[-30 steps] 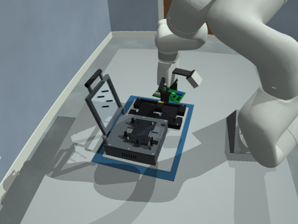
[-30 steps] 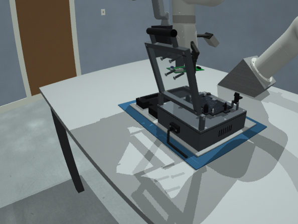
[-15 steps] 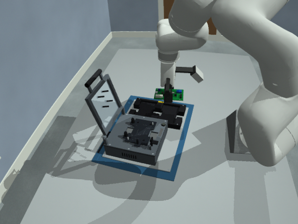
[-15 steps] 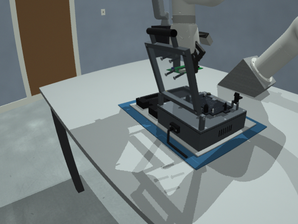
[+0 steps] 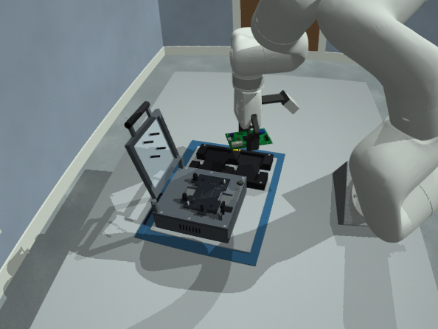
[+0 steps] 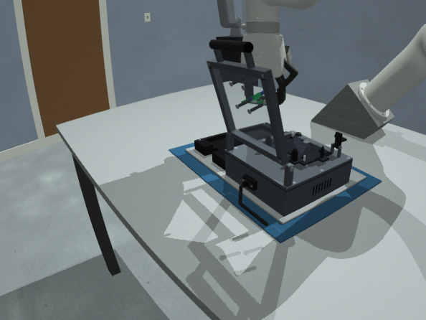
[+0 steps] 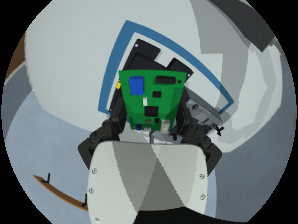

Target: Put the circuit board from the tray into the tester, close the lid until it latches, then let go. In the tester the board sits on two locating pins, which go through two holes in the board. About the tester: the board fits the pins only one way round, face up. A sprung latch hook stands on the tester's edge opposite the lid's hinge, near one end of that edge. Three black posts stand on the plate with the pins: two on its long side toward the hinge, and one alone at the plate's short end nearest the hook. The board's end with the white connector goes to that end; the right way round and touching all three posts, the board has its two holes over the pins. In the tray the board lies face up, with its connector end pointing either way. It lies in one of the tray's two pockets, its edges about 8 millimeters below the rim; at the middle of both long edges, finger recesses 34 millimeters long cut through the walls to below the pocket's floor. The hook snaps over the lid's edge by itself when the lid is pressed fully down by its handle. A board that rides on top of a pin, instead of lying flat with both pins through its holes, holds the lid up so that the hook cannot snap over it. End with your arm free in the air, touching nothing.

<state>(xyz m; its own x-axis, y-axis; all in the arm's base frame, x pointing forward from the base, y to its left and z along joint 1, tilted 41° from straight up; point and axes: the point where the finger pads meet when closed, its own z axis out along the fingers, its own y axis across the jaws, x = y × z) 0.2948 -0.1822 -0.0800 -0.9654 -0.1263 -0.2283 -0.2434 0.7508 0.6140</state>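
The green circuit board lies right at my hand. Also, from my hand: pin plate 110 mm ahead, 160 mm to the left, 50 mm below; lid 220 mm ahead, 120 mm to the left, 60 mm above; latch hook 50 mm ahead, 220 mm to the left, 40 mm below.
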